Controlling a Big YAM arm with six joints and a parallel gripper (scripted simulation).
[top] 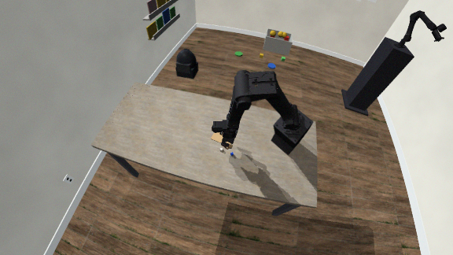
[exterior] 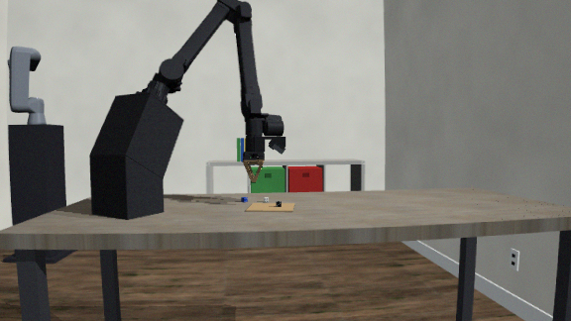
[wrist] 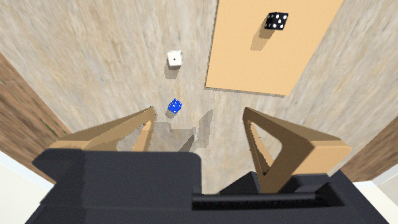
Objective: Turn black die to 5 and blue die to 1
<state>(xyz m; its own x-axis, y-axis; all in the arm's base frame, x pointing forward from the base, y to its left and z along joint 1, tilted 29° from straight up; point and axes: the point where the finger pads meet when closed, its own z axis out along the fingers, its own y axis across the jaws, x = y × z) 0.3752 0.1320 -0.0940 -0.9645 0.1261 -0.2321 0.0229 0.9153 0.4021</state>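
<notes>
My gripper is now 8 cm above the blue die, 4 cm to the right of it and 4 cm past it. The rest, counted from my hand: black die: 9 cm to the right, 8 cm ahead, 7 cm below; white die: 8 cm below, 4 cm ahead, 3 cm to the left; tan mat: 9 cm to the right, 8 cm below, 6 cm ahead.
</notes>
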